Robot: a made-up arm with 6 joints.
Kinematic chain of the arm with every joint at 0, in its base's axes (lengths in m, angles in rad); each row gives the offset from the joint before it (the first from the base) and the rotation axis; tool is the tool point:
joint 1: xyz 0 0 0.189 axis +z
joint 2: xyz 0 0.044 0 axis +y
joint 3: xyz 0 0 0.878 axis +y
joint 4: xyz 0 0 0.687 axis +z
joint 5: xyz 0 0 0 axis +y
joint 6: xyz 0 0 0.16 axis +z
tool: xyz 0 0 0
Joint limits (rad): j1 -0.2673..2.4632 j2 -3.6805..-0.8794 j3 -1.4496..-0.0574 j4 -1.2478..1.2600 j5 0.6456..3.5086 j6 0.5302..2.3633
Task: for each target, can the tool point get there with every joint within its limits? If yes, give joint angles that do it. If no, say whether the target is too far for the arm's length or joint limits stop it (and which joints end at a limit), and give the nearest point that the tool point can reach.
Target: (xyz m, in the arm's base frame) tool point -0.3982 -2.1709 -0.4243
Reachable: no: too far | nearest point -0.2954 -1.6107 -0.2660 | short by 0.591 m
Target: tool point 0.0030 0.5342 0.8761
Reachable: no: joint limits stop it (at a limit: joint 1, joint 2, joint 3) | nearest point -1.0204 0.3891 1.1192 | short by 1.062 m
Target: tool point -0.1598 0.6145 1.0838
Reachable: no: joint limits stop it (at a limit: joint 1, joint 2, joint 3) | nearest point -1.0195 0.4051 1.1448 | short by 0.887 m
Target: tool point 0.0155 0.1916 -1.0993
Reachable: yes | joints 1.2348 -2.9902 -0.8129 0.5792 3.0894 0.9015
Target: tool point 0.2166 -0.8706 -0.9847
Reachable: yes | joints 1.8890 -2.0260 -1.1390 0.1796 0.9119 1.8039
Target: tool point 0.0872 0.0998 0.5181
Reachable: no: joint limits stop it (at a limit: joint 1, joint 2, joint 3, joint 5) | nearest point 0.7831 -0.6678 0.3390 | short by 1.051 m
